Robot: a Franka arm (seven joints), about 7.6 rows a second.
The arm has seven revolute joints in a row. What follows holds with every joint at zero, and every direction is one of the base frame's.
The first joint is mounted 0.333 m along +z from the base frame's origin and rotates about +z.
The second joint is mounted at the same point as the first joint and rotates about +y.
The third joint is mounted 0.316 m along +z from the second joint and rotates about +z.
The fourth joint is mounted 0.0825 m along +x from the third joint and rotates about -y.
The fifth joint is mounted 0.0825 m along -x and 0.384 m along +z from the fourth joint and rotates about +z.
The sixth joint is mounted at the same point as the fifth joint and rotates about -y.
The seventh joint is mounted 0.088 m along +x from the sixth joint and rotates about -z.
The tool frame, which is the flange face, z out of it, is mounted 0.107 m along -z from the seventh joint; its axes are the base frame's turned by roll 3.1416, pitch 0 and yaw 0 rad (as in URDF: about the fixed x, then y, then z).
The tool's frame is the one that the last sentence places.
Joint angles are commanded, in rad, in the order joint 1, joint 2, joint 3, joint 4, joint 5, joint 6, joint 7. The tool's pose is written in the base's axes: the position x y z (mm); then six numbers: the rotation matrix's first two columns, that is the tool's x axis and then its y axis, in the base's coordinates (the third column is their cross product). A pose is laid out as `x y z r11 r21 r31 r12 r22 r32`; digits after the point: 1 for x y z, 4 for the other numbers.
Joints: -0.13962, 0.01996, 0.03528, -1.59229, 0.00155, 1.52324, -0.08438
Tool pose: 551.0 -57.7 599.4 0.9959 -0.0194 -0.0884 -0.0204 -0.9997 -0.0097
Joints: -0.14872, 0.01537, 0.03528, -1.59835, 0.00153, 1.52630, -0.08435
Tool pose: 549.3 -62.6 599.4 0.9958 -0.0285 -0.0868 -0.0295 -0.9995 -0.0094
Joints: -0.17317, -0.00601, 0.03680, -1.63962, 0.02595, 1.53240, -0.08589
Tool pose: 541.1 -71.3 592.4 0.9939 -0.0489 -0.0985 -0.0524 -0.9980 -0.0343
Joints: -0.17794, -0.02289, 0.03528, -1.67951, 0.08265, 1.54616, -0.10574
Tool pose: 536.4 -67.7 584.4 0.9943 -0.0346 -0.1010 -0.0440 -0.9947 -0.0926
